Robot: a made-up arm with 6 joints. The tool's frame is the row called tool. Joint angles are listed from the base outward. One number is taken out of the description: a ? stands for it. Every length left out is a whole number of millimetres.
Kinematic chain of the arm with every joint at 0, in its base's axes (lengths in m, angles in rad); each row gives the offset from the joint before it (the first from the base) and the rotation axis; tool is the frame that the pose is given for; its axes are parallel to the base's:
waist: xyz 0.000 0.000 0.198 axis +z
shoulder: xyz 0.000 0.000 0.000 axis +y
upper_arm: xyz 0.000 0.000 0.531 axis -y
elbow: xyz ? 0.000 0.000 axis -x
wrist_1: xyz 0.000 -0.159 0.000 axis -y
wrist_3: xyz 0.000 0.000 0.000 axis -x
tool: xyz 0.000 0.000 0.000
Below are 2 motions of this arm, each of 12 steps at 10 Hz.
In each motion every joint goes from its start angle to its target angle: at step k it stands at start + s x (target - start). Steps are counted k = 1, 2, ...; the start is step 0. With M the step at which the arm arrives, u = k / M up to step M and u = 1 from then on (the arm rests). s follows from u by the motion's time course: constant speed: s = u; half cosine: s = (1 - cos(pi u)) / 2; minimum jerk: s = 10 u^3 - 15 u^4 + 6 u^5.
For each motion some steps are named. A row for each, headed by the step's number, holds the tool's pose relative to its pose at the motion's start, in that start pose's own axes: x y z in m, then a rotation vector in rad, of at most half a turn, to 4 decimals.
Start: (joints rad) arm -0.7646 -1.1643 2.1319 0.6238 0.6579 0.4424
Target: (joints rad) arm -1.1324 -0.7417 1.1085 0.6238 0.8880 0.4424
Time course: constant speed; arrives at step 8
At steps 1, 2, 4, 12:
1: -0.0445 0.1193 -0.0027 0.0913 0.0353 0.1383
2: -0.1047 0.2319 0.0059 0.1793 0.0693 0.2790
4: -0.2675 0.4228 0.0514 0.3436 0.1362 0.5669
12: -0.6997 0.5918 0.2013 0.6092 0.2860 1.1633

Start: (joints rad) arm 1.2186 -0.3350 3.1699 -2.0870 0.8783 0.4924
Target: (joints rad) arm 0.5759 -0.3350 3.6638 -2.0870 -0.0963 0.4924
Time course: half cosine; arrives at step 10
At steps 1, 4, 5, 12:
1: -0.0097 0.0044 -0.0074 0.0062 0.0386 0.0182
4: -0.1496 0.0618 -0.0840 0.1063 0.5362 0.2581
5: -0.2224 0.0892 -0.1062 0.1684 0.7681 0.3759
12: -0.4594 0.1775 -0.1078 0.4435 1.4615 0.7825

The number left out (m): 0.518
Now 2 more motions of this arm.
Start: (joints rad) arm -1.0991 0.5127 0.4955 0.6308 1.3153 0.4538
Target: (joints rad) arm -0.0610 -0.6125 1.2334 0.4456 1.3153 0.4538
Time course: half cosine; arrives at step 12
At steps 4, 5, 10, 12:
4: 0.2359 -0.1661 0.2389 -0.0271 -0.4242 -0.3312
5: 0.2813 -0.2770 0.3634 -0.0249 -0.6055 -0.5228
10: -0.0905 -0.8256 0.6136 0.0374 -1.1504 -1.6397
12: -0.1789 -0.8634 0.5878 0.0412 -1.1718 -1.7920

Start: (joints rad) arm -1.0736 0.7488 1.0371 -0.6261 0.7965 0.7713
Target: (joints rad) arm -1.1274 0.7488 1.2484 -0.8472 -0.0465 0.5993
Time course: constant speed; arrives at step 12
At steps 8, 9, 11, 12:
8: 0.0442 -0.0097 0.0391 0.2631 0.3332 0.2757
9: 0.0495 -0.0109 0.0445 0.2963 0.3727 0.3135
11: 0.0599 -0.0133 0.0556 0.3618 0.4505 0.3918
12: 0.0651 -0.0145 0.0613 0.3937 0.4888 0.4323

